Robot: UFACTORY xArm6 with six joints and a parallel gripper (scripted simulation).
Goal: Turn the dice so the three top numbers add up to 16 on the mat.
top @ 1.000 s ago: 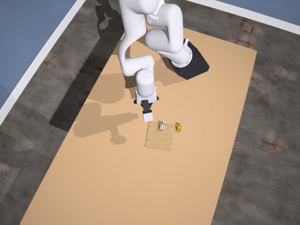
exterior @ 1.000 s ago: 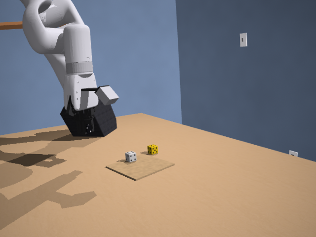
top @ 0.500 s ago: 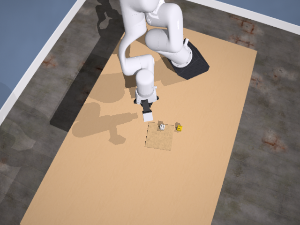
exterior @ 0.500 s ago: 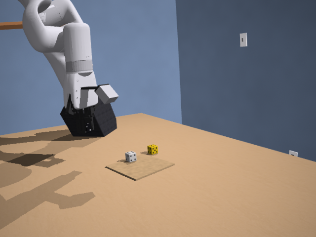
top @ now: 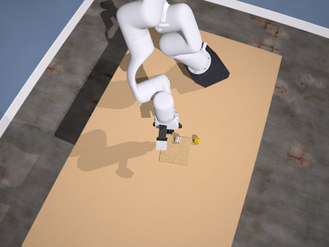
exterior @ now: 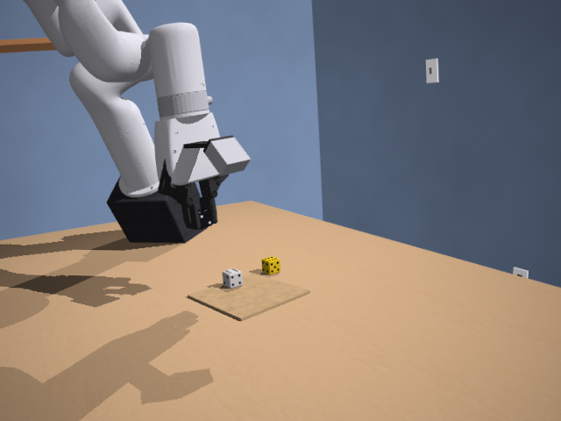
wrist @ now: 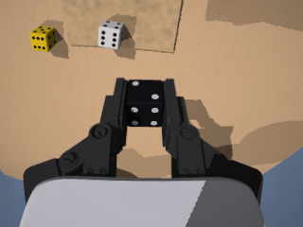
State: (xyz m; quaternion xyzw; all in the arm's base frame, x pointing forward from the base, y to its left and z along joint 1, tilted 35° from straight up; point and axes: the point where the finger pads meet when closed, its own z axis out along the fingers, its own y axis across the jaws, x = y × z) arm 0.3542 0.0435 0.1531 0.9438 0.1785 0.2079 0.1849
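Now: the tan mat 13 cm below my hand, 5 cm to the left of it and 4 cm ahead of it. From my hand the other things lie so: yellow die: 14 cm to the left, 12 cm below, 4 cm behind; black die: 1 cm below; white die: 12 cm below, 5 cm to the left, 1 cm behind.
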